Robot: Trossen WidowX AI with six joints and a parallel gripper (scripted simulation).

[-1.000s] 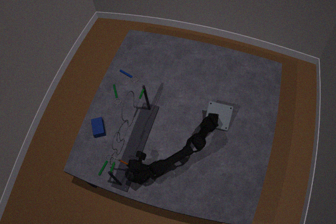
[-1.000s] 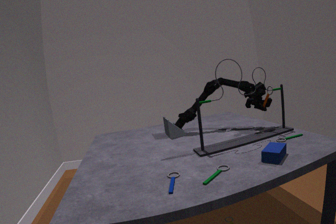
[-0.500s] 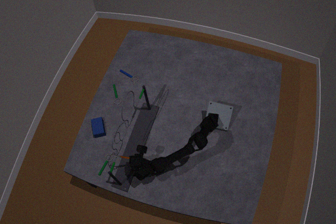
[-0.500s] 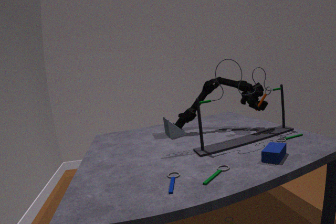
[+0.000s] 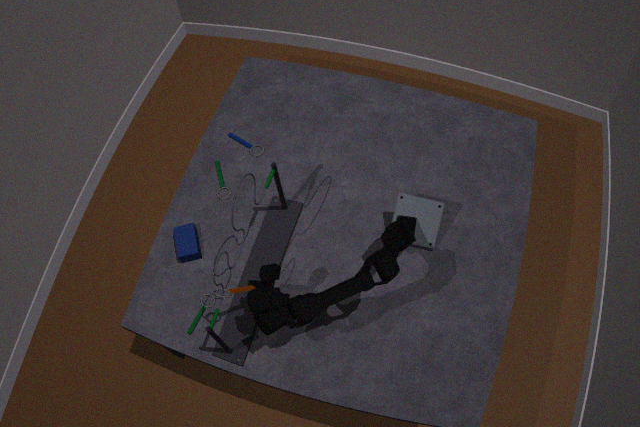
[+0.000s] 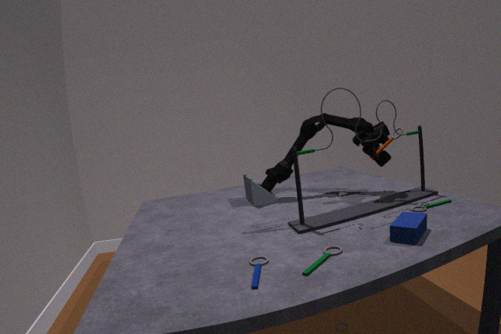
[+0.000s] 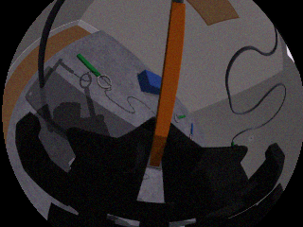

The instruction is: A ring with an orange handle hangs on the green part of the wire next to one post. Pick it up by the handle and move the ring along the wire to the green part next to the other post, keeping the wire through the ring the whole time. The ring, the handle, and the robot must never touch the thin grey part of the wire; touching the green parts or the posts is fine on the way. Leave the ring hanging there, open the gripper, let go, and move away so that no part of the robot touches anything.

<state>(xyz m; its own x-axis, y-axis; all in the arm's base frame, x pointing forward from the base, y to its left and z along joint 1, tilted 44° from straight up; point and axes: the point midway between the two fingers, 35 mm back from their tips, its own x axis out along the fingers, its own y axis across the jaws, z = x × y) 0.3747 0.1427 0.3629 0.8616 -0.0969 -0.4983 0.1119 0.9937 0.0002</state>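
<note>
The ring with orange handle lies 60 mm to the left of my gripper tip, 60 mm above it and 20 mm ahead of it. The rest, counted from my gripper tip: blue-handled ring: 590 mm to the right, 210 mm ahead, 180 mm below.
</note>
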